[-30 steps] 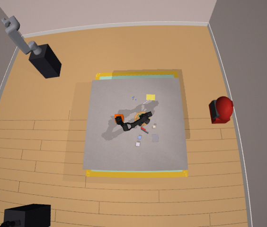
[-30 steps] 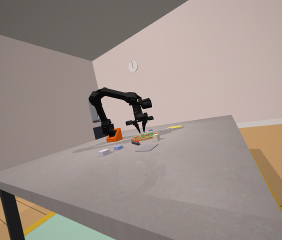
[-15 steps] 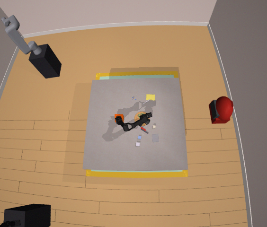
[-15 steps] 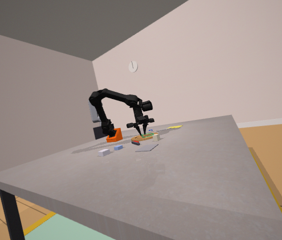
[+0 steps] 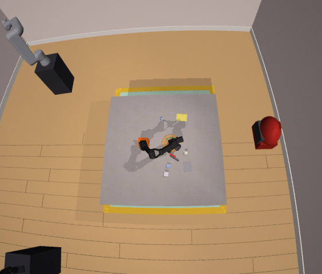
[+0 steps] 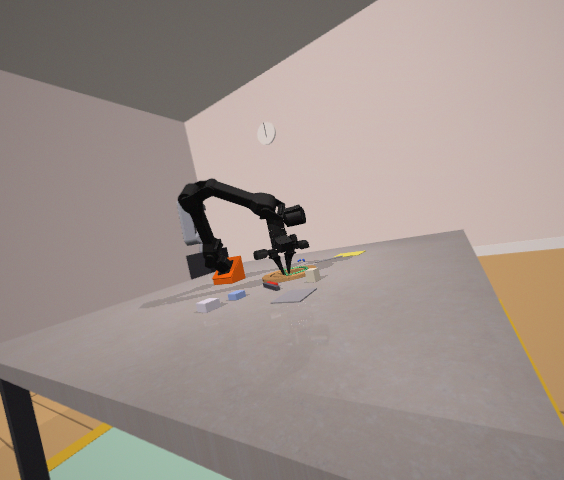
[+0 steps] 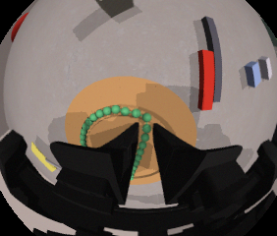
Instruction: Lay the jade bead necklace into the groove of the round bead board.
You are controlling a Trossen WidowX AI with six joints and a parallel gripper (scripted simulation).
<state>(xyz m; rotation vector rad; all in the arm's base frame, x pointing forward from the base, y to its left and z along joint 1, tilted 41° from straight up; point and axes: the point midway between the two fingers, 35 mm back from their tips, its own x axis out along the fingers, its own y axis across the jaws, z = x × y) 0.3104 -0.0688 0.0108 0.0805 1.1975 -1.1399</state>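
Now: the round wooden bead board 2 cm behind my gripper tip, 5 cm to the left of it and 1 cm below it. Also, from my gripper tip: beige cube: 13 cm ahead, 8 cm to the right; then red-handled tool: 10 cm to the right, 1 cm below; then blue block: 6 cm behind, 20 cm to the right, 1 cm below.
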